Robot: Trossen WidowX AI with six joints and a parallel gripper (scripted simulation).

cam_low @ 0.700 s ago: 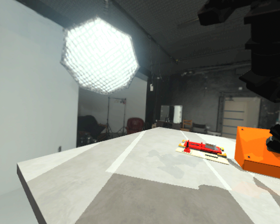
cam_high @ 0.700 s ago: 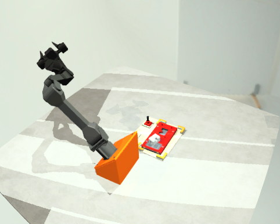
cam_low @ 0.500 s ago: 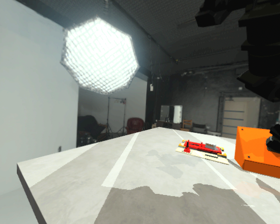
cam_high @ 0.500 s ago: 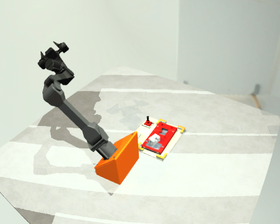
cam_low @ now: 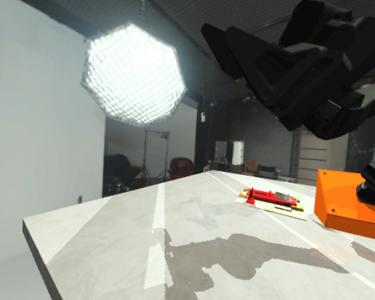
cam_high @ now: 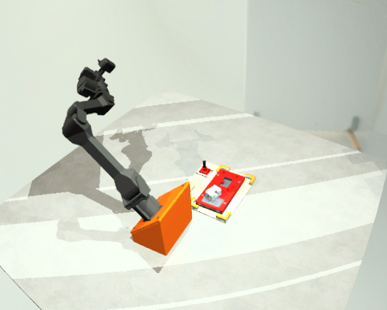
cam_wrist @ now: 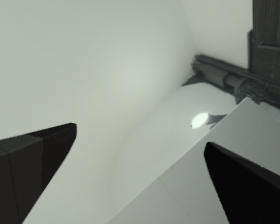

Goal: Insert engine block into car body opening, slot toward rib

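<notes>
The engine block lies 6 cm behind my gripper tip, 65 cm to the right of it and 33 cm below it.
</notes>
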